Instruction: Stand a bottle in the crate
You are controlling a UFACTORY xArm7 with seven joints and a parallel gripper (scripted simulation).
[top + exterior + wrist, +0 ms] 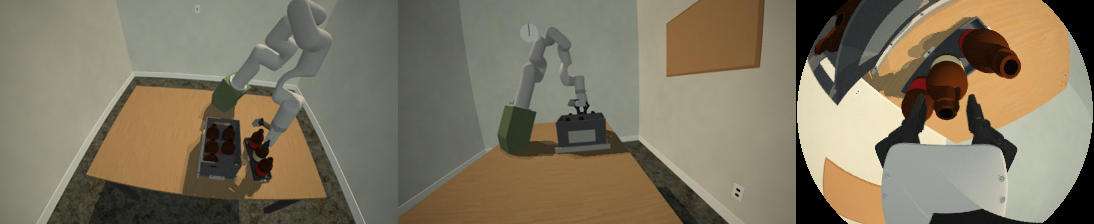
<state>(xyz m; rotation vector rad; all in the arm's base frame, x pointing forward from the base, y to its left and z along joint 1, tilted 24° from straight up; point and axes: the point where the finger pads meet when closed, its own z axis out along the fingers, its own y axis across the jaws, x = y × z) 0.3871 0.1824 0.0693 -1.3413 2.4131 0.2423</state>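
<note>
Right now my hand is 70 mm above the bottle. From my hand the other things lie so: grey crate 30 mm ahead, 240 mm to the right, 70 mm below; narrow tray 140 mm below.
</note>
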